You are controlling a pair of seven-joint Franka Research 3 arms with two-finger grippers.
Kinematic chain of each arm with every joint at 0, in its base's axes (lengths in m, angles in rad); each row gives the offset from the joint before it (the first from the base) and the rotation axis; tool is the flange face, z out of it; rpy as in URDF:
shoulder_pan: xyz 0 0 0.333 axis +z
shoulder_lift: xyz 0 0 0 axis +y
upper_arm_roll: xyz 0 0 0.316 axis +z
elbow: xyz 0.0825 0 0 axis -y
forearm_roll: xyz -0.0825 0 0.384 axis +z
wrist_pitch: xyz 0 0 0 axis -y
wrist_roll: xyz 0.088 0 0 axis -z
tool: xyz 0 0 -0.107 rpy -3.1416 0 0
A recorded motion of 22 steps. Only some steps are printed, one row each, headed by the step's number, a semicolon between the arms.
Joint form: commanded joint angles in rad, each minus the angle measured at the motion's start. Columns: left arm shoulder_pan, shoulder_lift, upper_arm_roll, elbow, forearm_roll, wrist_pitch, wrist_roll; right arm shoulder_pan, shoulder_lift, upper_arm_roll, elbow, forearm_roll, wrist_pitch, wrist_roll.
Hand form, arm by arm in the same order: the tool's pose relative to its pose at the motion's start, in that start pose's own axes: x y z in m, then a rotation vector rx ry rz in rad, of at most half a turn. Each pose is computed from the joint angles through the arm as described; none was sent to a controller.
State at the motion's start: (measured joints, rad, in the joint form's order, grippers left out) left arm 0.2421 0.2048 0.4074 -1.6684 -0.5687 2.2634 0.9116; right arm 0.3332 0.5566 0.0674 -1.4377 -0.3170 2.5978 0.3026
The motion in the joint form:
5: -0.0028 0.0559 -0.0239 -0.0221 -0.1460 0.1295 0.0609; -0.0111 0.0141 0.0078 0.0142 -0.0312 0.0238 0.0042
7: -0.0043 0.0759 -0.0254 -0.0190 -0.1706 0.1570 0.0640; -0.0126 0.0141 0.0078 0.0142 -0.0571 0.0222 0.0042
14: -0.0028 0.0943 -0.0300 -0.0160 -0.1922 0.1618 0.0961; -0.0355 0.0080 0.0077 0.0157 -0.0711 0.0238 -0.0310
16: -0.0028 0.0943 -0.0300 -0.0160 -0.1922 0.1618 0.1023; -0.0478 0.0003 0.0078 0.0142 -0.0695 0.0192 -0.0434
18: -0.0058 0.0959 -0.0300 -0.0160 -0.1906 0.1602 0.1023; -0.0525 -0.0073 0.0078 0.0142 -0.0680 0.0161 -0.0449
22: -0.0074 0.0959 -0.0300 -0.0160 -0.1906 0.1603 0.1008; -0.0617 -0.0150 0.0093 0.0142 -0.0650 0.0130 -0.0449
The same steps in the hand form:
5: -0.0025 0.0005 0.0375 0.0036 0.0903 -0.0402; 0.0031 0.0021 0.0027 -0.0070 0.0268 -0.0157
7: -0.0034 -0.0014 0.0469 0.0128 0.1023 -0.0556; 0.0028 0.0027 0.0031 -0.0209 0.0291 -0.0368
14: -0.0054 -0.0014 0.0576 0.0054 0.1016 -0.0395; 0.0063 0.0201 0.0005 -0.0419 0.0371 -0.0650
16: -0.0054 -0.0014 0.0576 0.0057 0.1016 -0.0333; 0.0083 0.0299 -0.0027 -0.0505 0.0370 -0.0657
18: -0.0049 0.0004 0.0594 0.0029 0.0982 -0.0299; 0.0107 0.0340 -0.0071 -0.0540 0.0408 -0.0614
22: -0.0044 0.0013 0.0597 0.0019 0.0982 -0.0301; 0.0132 0.0407 -0.0115 -0.0581 0.0442 -0.0513

